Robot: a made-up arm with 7 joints.
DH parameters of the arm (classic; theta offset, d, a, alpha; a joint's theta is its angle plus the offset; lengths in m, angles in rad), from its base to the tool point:
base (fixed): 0 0.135 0.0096 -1.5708
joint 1: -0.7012 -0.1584 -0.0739 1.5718
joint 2: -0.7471 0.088 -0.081 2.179
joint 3: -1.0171 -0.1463 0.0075 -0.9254
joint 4: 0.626 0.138 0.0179 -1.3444
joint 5: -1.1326 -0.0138 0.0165 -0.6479
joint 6: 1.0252 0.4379 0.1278 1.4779
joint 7: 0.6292 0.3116 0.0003 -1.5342
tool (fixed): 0.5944 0.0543 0 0
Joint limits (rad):
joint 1: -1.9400..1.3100
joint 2: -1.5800..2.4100
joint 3: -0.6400..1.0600
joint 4: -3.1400..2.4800
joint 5: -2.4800..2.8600
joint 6: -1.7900..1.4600
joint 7: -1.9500..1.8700
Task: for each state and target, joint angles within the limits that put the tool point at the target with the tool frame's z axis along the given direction. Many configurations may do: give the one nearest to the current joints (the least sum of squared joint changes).
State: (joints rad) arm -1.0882 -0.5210 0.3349 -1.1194 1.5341 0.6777 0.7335
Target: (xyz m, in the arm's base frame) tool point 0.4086 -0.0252 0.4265 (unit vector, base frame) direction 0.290 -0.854 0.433
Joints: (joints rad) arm -0.1832 -0.4273 -0.2028 -1.2270 1.1571 0.4653 0.4873
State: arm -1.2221 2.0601 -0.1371 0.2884 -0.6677 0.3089 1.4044
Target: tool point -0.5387 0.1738 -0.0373 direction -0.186 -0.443 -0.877
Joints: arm -1.5561 2.0778 0.0493 -0.1000 -0.7984 -0.2103 0.8780
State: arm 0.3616 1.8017 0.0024 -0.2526 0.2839 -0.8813 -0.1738
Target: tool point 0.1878 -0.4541 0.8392 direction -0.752 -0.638 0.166
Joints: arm 1.0450 1.9774 0.6667 0.3786 0.3211 -1.0103 0.5072
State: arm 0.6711 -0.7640 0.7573 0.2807 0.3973 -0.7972 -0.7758
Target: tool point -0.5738 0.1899 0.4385 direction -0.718 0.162 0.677
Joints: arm 0.4554 -0.7388 0.2594 1.2646 0.3030 -1.4237 -1.3394
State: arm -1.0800 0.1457 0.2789 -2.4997 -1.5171 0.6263 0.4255
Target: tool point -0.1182 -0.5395 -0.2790 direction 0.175 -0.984 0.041
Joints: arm -0.2325 -0.3313 0.5667 -2.0463 -0.9244 1.4306 -0.1597
